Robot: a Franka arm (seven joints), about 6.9 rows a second.
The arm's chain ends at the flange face. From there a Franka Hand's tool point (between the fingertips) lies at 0.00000 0.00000 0.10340 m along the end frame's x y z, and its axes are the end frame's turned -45 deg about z.
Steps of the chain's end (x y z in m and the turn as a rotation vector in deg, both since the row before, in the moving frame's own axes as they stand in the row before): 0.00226, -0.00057, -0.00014, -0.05, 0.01, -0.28; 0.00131, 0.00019, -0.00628, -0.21, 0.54, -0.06; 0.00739, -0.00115, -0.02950, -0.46, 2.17, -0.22; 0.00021, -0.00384, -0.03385, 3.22, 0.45, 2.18; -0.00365, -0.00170, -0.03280, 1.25, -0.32, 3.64
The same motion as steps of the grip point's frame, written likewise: 0.00195, 0.00127, -0.00014, -0.04, -0.03, -0.28; 0.00121, 0.00202, -0.00629, -0.53, 0.23, -0.06; 0.00823, 0.00776, -0.02958, -1.86, 1.21, -0.22; 0.00761, -0.00601, -0.03402, 1.96, 2.60, 2.18; -0.00013, -0.00575, -0.03283, 1.11, 0.66, 3.64
